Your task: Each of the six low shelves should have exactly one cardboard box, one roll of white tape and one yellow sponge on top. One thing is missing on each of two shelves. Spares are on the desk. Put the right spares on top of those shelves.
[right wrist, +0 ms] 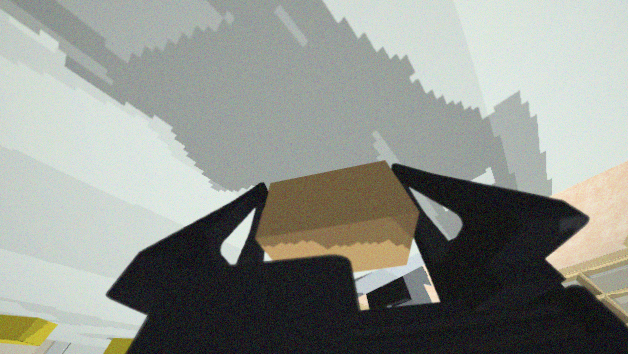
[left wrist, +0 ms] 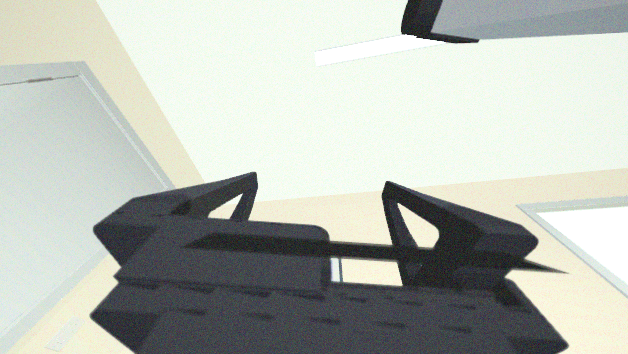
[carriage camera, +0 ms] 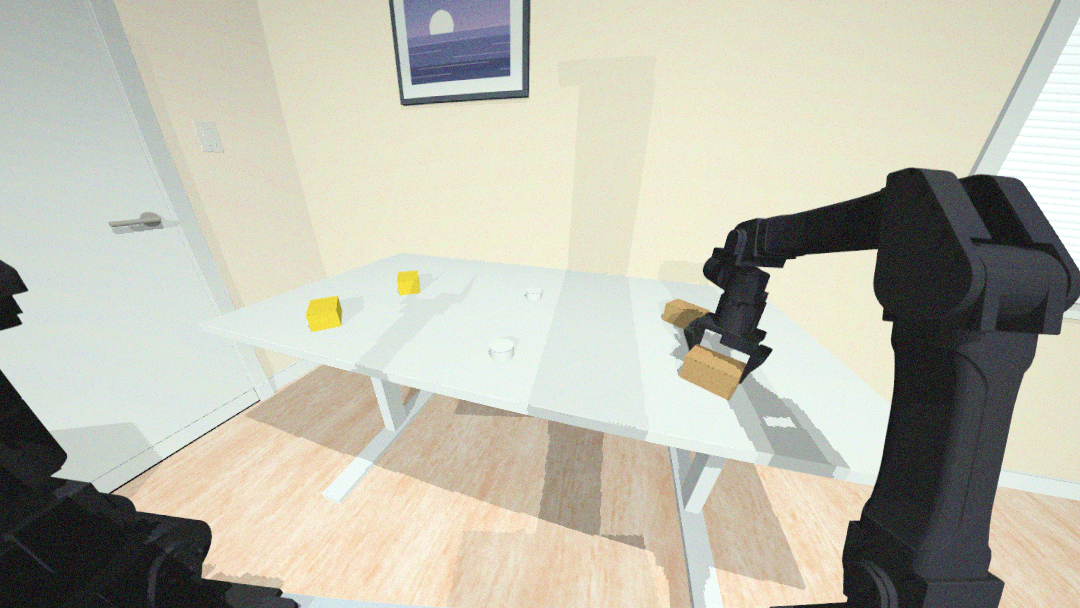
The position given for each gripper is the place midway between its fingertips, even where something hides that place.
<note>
In view: the left gripper (left wrist: 320,183), the right gripper (carriage camera: 715,370), a cardboard box (carriage camera: 680,313), a cardboard box (carriage camera: 719,374) and a door (carriage camera: 111,358).
The right gripper is seen too in the right wrist view (right wrist: 327,180). The door shows as well in the left wrist view (left wrist: 77,159).
</note>
